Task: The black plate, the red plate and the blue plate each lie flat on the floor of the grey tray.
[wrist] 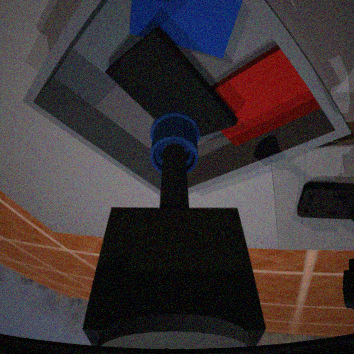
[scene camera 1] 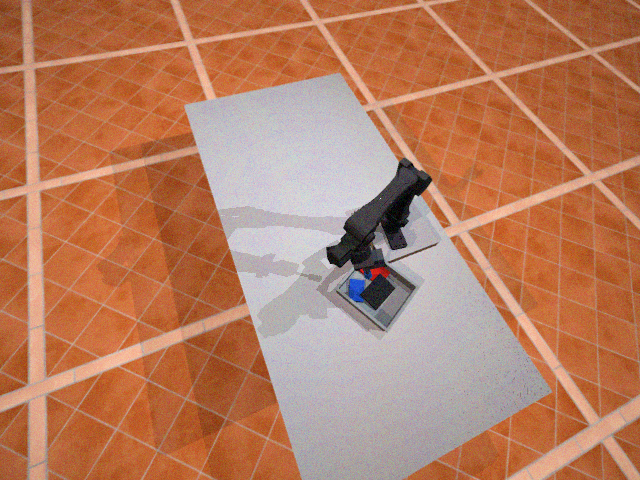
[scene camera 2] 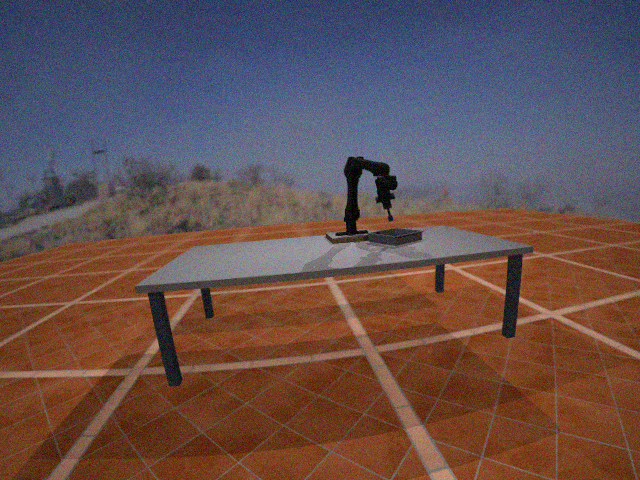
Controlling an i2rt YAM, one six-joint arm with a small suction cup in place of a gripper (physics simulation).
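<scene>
The grey tray holds three plates. The black plate is near its middle. In the wrist view it overlaps an edge of the blue plate and an edge of the red plate; whether it rests on them or is slightly tilted I cannot tell. The blue and red plates look flat and apart. My suction cup is off and bears nothing. It hangs above the tray, clear of the plates. The tray walls hide the plates in scene camera 2.
The tray stands on the grey table beside the arm's base board. The arm reaches over the tray's near corner and partly hides it in scene camera 1.
</scene>
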